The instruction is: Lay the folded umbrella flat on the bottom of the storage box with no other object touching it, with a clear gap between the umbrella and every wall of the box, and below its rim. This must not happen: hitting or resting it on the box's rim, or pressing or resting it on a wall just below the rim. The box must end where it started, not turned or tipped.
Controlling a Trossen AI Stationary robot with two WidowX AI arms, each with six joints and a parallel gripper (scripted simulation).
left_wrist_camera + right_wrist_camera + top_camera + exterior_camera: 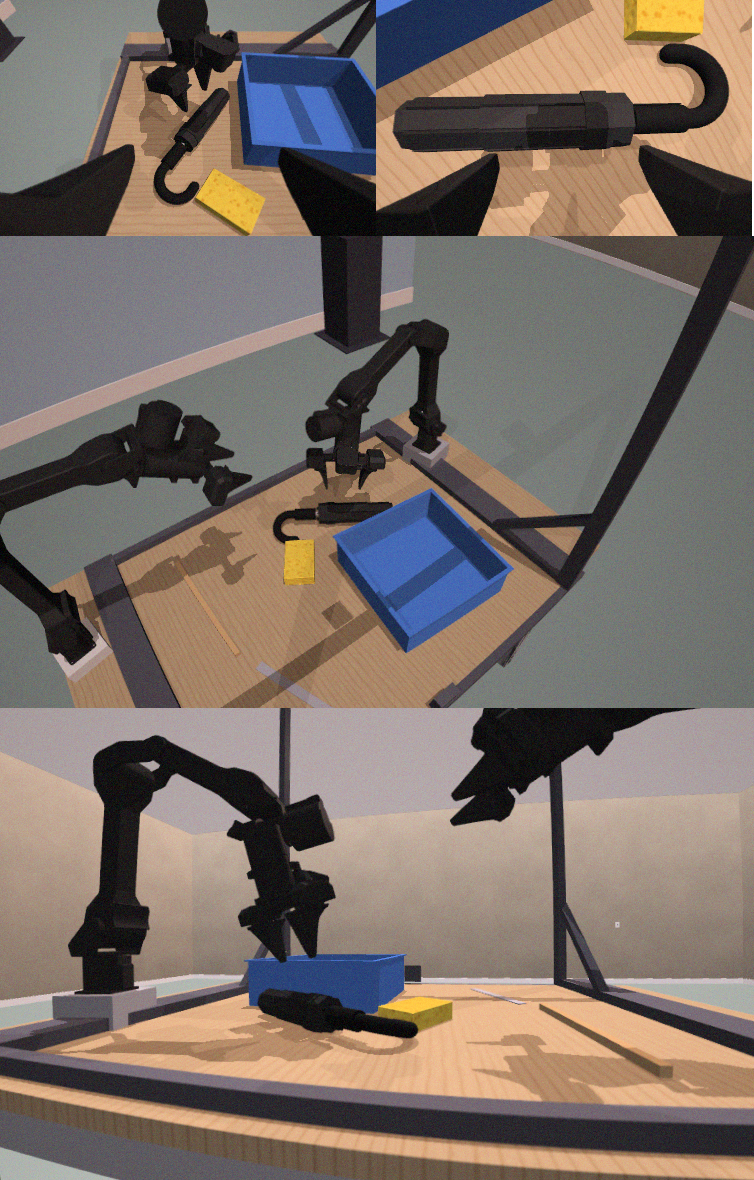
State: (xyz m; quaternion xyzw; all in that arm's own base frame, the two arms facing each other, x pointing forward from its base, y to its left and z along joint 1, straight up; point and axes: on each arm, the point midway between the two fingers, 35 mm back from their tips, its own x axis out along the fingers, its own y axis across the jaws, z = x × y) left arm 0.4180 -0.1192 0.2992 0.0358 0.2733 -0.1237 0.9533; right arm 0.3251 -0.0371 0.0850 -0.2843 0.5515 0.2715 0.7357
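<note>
The black folded umbrella lies 2 cm behind my right hand, 5 cm to the left of it and 12 cm below it. The rest, counted from my right hand: blue storage box: 27 cm behind, 2 cm to the right, 9 cm below; then thin wooden stick: 3 cm behind, 43 cm to the left, 13 cm below; then grey strip: 32 cm behind, 36 cm to the left, 14 cm below.
</note>
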